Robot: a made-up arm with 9 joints.
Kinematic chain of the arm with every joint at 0, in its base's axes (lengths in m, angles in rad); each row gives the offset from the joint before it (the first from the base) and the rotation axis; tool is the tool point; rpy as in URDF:
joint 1: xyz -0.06 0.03 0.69 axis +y
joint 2: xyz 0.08 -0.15 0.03 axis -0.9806 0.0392 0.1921
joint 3: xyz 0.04 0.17 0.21 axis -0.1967 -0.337 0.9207
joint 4: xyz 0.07 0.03 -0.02 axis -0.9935 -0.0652 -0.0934
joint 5: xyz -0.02 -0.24 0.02 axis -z
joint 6: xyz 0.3 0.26 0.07 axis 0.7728 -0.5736 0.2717
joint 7: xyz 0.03 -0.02 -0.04 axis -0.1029 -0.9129 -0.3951
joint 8: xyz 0.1 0.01 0 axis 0.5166 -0.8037 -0.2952
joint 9: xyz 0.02 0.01 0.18 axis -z
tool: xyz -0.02 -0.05 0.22 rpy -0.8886 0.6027 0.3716
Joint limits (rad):
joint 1: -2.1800..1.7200
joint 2: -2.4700..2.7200
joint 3: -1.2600..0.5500
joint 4: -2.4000..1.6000
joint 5: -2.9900..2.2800
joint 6: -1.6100..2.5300
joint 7: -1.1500..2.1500
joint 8: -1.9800..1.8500
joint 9: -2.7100..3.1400
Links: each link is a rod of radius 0.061 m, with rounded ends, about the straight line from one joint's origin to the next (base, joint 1, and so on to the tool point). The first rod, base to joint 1, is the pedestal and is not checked.
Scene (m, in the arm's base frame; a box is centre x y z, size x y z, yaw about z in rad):
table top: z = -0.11
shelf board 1: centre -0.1 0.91 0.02 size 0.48 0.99 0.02 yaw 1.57
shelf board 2: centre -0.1 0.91 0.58 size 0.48 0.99 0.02 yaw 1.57
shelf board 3: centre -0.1 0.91 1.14 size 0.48 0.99 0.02 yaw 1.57
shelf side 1: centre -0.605 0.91 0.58 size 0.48 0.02 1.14 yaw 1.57
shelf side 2: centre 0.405 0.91 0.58 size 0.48 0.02 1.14 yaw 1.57
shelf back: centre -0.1 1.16 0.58 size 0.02 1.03 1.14 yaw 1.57
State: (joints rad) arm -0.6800 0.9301 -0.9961 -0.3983 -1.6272 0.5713 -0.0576 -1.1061 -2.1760
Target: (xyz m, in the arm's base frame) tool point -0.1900 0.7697 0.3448
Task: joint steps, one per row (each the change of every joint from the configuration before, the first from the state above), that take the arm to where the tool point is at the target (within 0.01 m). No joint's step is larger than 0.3 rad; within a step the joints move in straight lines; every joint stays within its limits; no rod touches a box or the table.
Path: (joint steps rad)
1: -0.0051 0.1912 -0.0144 -0.0572 -0.0190 0.1702 0.1645 0.2272 0.0108
2: -0.0052 0.1912 -0.0143 -0.0573 -0.0189 0.1703 0.1645 0.2272 0.0107
3: -0.0051 0.1912 -0.0144 -0.0572 -0.0190 0.1702 0.1645 0.2273 0.0108
4: -0.1210 0.1680 0.1012 -0.0895 -0.1294 -0.1467 -0.1159 -0.1534 -0.0239
5: -0.1210 0.1679 0.1011 -0.0896 -0.1295 -0.1468 -0.1160 -0.1533 -0.0238
6: 0.0776 -0.2204 -0.0132 0.1272 0.0429 -0.1064 -0.1274 -0.1691 0.0022
7: 0.0777 -0.2203 -0.0132 0.1273 0.0430 -0.1064 -0.1274 -0.1691 0.0022
8: 0.0776 -0.2203 -0.0132 0.1272 0.0429 -0.1064 -0.1275 -0.1691 0.0022

